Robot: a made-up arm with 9 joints.
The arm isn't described. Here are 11 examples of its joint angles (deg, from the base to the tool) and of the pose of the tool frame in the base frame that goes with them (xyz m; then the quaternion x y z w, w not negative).
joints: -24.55 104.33 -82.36 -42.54 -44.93 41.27 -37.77 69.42 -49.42
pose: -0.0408 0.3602 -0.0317 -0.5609 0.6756 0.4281 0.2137
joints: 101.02 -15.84 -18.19 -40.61 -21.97 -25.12 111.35 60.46 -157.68
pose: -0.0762 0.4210 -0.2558 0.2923 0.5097 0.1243 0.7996
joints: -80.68 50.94 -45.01 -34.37 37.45 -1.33 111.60 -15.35 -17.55
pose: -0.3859 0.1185 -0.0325 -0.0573 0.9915 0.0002 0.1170
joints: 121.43 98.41 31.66 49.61 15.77 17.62 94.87 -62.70 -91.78
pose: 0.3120 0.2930 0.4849 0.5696 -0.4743 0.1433 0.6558
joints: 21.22 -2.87 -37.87 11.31 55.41 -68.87 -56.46 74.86 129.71
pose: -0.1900 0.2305 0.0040 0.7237 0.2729 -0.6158 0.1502
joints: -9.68 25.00 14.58 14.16 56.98 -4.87 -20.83 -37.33 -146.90
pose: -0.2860 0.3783 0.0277 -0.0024 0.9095 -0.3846 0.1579
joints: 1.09 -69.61 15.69 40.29 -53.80 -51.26 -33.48 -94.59 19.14
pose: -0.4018 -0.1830 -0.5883 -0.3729 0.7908 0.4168 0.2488
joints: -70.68 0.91 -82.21 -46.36 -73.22 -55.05 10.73 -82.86 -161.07
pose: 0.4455 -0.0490 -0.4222 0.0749 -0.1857 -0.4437 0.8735
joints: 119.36 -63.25 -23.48 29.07 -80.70 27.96 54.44 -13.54 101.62
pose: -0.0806 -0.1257 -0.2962 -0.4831 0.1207 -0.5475 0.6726
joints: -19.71 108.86 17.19 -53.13 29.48 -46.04 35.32 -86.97 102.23
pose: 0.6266 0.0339 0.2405 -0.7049 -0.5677 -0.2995 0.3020
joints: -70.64 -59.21 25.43 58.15 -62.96 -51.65 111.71 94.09 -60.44
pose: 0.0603 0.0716 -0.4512 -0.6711 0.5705 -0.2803 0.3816
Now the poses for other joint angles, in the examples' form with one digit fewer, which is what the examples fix.
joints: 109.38 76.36 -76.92 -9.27 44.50 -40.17 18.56 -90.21 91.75
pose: 0.355 -0.184 -0.312 0.096 0.285 -0.755 0.583
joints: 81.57 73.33 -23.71 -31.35 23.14 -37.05 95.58 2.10 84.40
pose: 0.201 -0.022 -0.344 -0.708 -0.179 0.236 0.641
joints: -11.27 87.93 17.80 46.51 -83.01 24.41 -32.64 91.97 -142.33
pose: 0.051 0.244 0.455 -0.453 0.068 0.869 0.184
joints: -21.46 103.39 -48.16 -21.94 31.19 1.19 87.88 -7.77 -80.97
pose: -0.174 0.419 0.101 0.472 0.513 0.578 0.425
